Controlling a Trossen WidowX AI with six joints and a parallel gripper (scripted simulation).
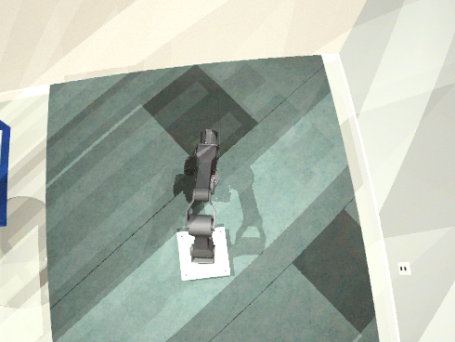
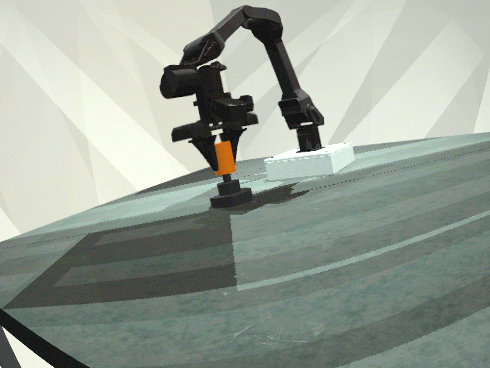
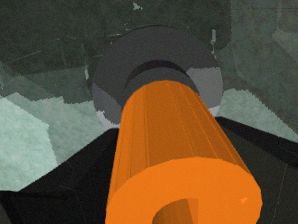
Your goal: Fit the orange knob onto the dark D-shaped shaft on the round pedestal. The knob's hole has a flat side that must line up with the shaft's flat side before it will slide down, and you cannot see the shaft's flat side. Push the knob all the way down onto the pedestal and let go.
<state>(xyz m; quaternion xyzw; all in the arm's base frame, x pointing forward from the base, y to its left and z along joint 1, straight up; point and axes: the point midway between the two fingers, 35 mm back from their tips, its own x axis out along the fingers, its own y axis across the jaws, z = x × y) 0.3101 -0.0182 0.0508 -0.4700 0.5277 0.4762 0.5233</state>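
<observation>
Right now the orange knob is 20 mm above my gripper tip. Round my gripper tip: dark pedestal: 40 mm below.
</observation>
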